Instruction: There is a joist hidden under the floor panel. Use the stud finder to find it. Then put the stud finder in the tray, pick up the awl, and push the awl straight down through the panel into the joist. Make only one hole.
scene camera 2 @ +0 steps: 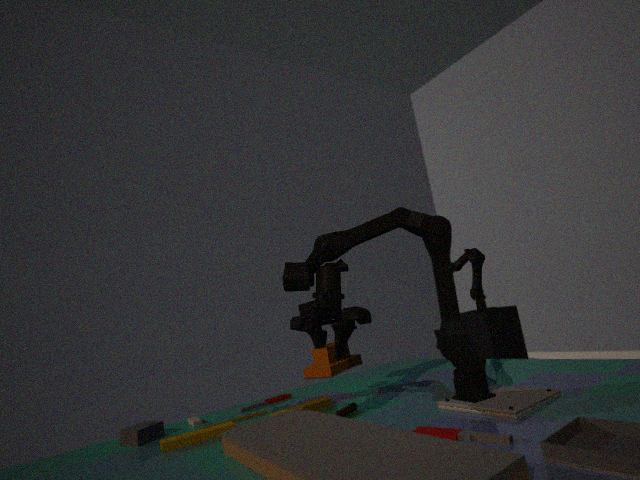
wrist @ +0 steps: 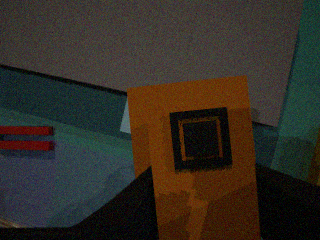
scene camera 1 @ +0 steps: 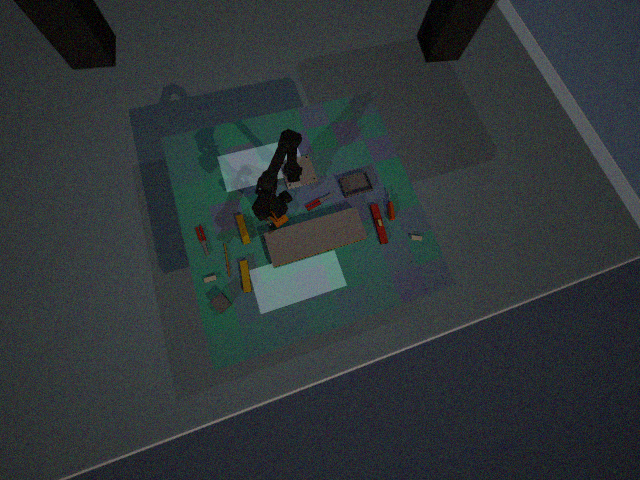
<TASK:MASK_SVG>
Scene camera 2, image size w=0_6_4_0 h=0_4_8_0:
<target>my gripper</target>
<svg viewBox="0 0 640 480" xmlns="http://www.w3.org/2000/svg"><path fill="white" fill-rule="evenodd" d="M319 287L315 293L312 293L312 297L315 298L314 301L298 305L300 316L293 317L290 320L290 329L307 332L313 341L314 347L317 348L326 345L327 331L322 330L322 325L331 324L335 333L336 360L340 360L351 334L357 329L355 321L360 325L372 323L371 314L367 309L357 306L342 310L341 299L345 299L345 296L341 294L341 288L335 286Z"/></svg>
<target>stud finder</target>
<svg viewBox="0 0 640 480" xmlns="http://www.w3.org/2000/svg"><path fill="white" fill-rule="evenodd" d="M361 354L350 355L348 342L340 360L336 360L335 342L311 349L314 365L303 369L304 378L330 378L349 368L363 365Z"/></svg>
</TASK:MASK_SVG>
